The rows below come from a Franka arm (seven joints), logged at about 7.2 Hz.
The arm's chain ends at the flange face. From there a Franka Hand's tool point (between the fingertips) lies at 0.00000 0.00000 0.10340 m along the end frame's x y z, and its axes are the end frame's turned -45 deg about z.
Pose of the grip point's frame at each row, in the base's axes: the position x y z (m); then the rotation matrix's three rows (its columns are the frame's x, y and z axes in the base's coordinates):
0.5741 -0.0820 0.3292; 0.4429 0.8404 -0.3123; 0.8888 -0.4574 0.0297; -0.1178 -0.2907 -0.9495
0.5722 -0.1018 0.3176; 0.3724 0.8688 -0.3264; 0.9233 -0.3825 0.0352; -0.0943 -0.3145 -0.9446
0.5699 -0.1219 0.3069; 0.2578 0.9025 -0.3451; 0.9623 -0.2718 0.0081; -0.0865 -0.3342 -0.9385
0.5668 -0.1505 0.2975; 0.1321 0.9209 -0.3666; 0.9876 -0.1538 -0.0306; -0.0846 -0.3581 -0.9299
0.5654 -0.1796 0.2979; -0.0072 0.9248 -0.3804; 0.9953 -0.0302 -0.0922; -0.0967 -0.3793 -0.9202
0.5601 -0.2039 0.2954; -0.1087 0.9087 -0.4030; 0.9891 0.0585 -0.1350; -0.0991 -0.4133 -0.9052
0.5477 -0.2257 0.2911; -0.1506 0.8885 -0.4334; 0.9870 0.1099 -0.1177; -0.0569 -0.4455 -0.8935
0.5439 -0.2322 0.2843; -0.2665 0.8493 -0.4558; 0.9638 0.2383 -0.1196; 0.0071 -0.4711 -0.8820
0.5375 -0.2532 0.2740; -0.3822 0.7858 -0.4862; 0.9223 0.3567 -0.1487; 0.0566 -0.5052 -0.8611
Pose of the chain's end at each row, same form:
0.6064 -0.0851 0.4274; 0.9074 0.2811 -0.3123; 0.3050 -0.9519 0.0297; -0.2889 -0.1223 -0.9495
0.6059 -0.1054 0.4153; 0.8777 0.3510 -0.3264; 0.3824 -0.9233 0.0352; -0.2891 -0.1557 -0.9446
0.6056 -0.1227 0.4039; 0.8205 0.4559 -0.3451; 0.4883 -0.8726 0.0081; -0.2975 -0.1752 -0.9385
0.6047 -0.1473 0.3937; 0.7446 0.5578 -0.3666; 0.5896 -0.8071 -0.0306; -0.3130 -0.1934 -0.9299
0.6047 -0.1701 0.3930; 0.6488 0.6590 -0.3804; 0.6824 -0.7251 -0.0922; -0.3366 -0.1998 -0.9202
0.6018 -0.1899 0.3890; 0.5657 0.7194 -0.4030; 0.7408 -0.6580 -0.1350; -0.3623 -0.2222 -0.9052
0.5925 -0.2135 0.3835; 0.5218 0.7348 -0.4334; 0.7756 -0.6202 -0.1177; -0.3553 -0.2748 -0.8935
0.5910 -0.2198 0.3755; 0.4121 0.7890 -0.4558; 0.8500 -0.5130 -0.1196; -0.3281 -0.3381 -0.8820
0.5878 -0.2378 0.3630; 0.2854 0.8259 -0.4862; 0.9044 -0.3999 -0.1487; -0.3172 -0.3973 -0.8611

